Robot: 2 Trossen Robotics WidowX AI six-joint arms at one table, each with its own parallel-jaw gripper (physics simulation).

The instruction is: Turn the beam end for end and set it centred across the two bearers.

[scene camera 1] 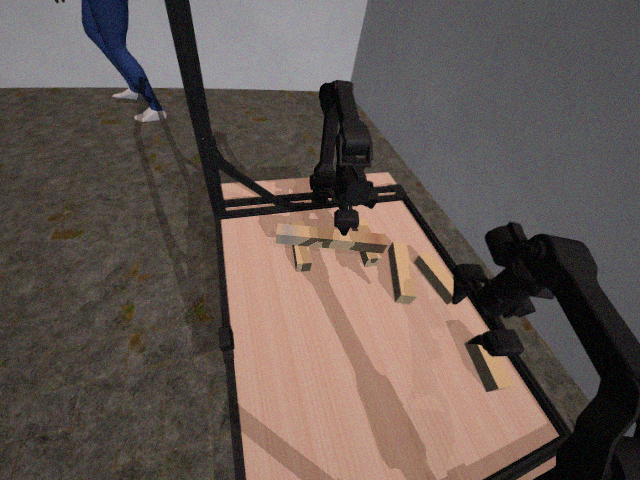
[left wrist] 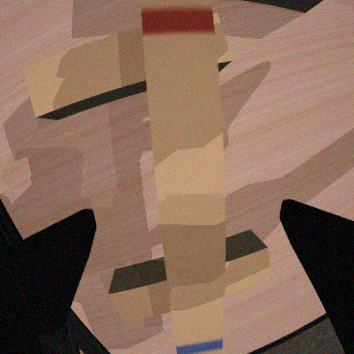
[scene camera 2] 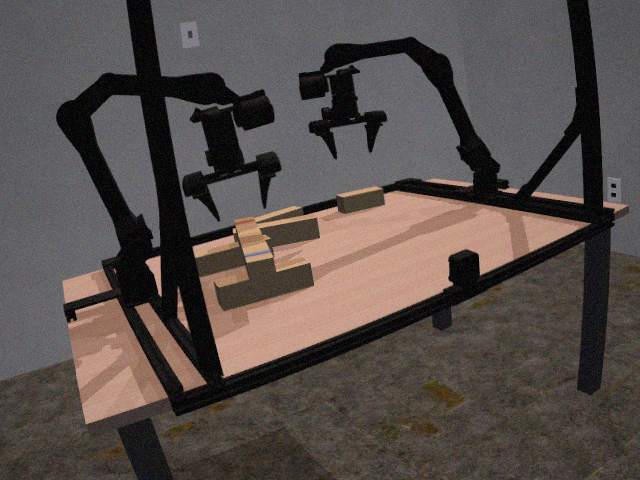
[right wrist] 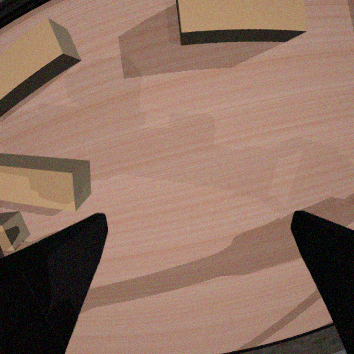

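Seen in the pictures: left gripper, between the fingertips: (left wrist: 188, 214) (scene camera 2: 241, 214); right gripper, between the fingertips: (scene camera 1: 461, 322) (scene camera 2: 353, 155) (right wrist: 201, 222); left arm's base, origin of its link: (scene camera 1: 319, 198) (scene camera 2: 140, 299); right arm's base, origin of its link: (scene camera 2: 486, 193).
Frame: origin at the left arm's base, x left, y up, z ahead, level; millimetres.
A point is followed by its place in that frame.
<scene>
The pale wooden beam (scene camera 1: 294, 233) {x -150, y 69, z 211 mm} (scene camera 2: 252, 238) {x -57, y 69, z 229 mm} (left wrist: 185, 120) {x 31, y 69, z 253 mm} lies across two short bearers, with both ends reaching past them. Its red band (left wrist: 178, 21) {x 89, y 69, z 272 mm} is toward the far bearer (scene camera 1: 369, 257) {x 70, y 25, z 311 mm} (scene camera 2: 219, 262) {x 77, y 2, z 194 mm} (left wrist: 90, 65) {x 101, y 25, z 206 mm}, its blue band (scene camera 2: 257, 253) {x -158, y 69, z 196 mm} (left wrist: 199, 346) {x -158, y 69, z 196 mm} toward the near bearer (scene camera 1: 302, 259) {x -138, y 25, z 278 mm} (scene camera 2: 232, 294) {x -142, y 7, z 143 mm} (left wrist: 247, 260) {x -119, y 25, z 271 mm}, as seen in scene camera 2. The beam crosses the bearers slightly askew. My left gripper (scene camera 2: 241, 213) {x -9, y 108, z 234 mm} (left wrist: 188, 214) {x -9, y 108, z 234 mm} is open and empty above the beam. My right gripper (scene camera 1: 462, 321) {x 137, y 150, z 595 mm} (scene camera 2: 353, 155) {x 137, y 150, z 595 mm} (right wrist: 201, 222) {x 137, y 150, z 595 mm} is open and empty, high above the table.
One loose block (scene camera 1: 405, 273) {x 156, y 31, z 392 mm} (scene camera 2: 292, 231) {x 129, y 9, z 397 mm} (right wrist: 40, 187) {x 145, y 31, z 423 mm} lies close to the far bearer. A second block (scene camera 1: 434, 279) {x 258, y 9, z 422 mm} (scene camera 2: 279, 213) {x 272, y 25, z 434 mm} (right wrist: 30, 65) {x 273, y 25, z 461 mm} lies beside it. A third block (scene camera 1: 491, 366) {x 250, y 28, z 692 mm} (scene camera 2: 361, 200) {x 245, y 8, z 669 mm} (right wrist: 242, 15) {x 256, y 28, z 676 mm} lies near the table's wall side. A black frame post (scene camera 1: 188, 77) {x -366, y 422, z 37 mm} (scene camera 2: 155, 129) {x -380, y 306, z 21 mm} rises at one corner.
</scene>
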